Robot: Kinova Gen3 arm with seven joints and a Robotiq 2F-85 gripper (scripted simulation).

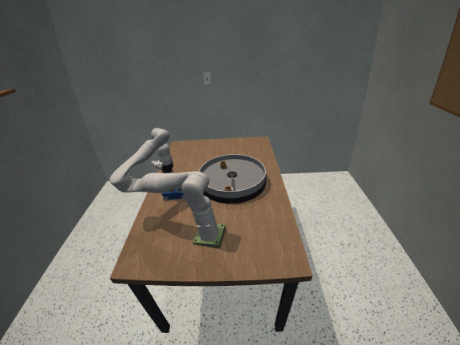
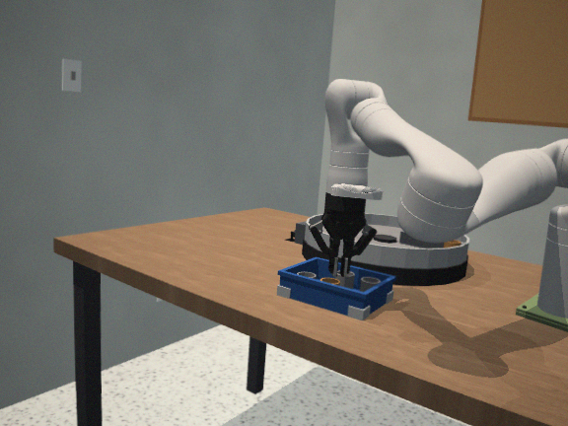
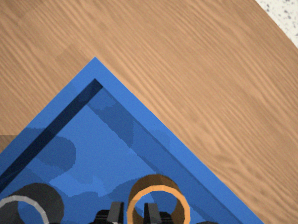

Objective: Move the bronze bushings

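Now: hand 5 cm above the blue crate, 2 cm to the left of it and 2 cm short of it. The rest, counted from my hand: grey turntable disc: 37 cm to the right, 12 cm ahead, 2 cm below.
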